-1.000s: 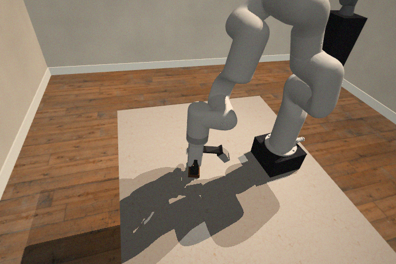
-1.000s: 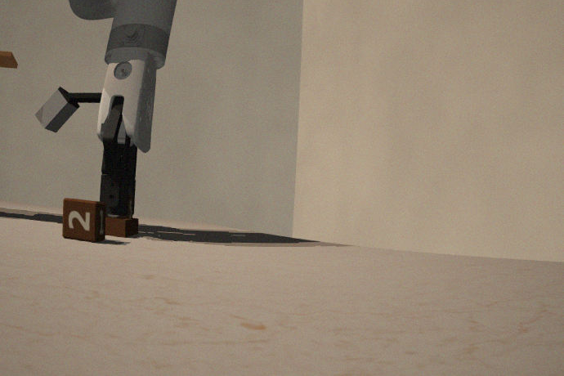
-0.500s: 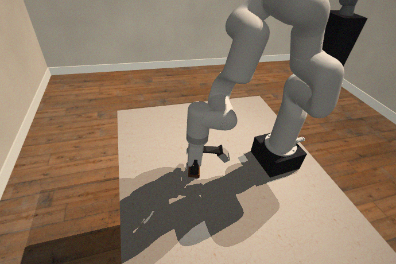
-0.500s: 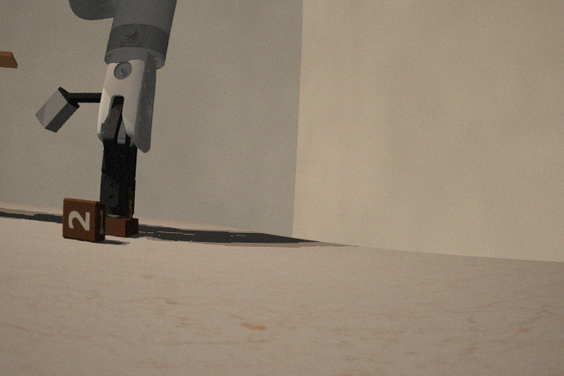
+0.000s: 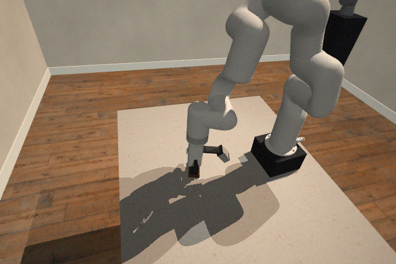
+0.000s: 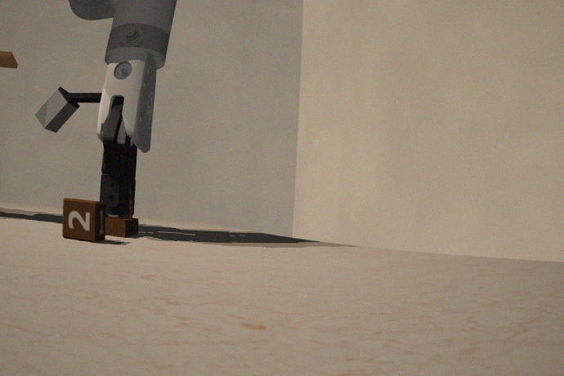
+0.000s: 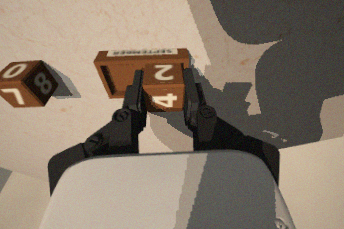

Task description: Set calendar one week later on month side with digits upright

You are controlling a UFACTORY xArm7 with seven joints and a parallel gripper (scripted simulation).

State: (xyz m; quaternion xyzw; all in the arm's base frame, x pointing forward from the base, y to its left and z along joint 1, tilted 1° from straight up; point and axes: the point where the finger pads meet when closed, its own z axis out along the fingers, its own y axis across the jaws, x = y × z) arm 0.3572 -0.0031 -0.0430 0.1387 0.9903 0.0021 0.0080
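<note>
Now: hand 3 cm above the brown calendar tray, 2 cm to the left of it and 1 cm past it.
</note>
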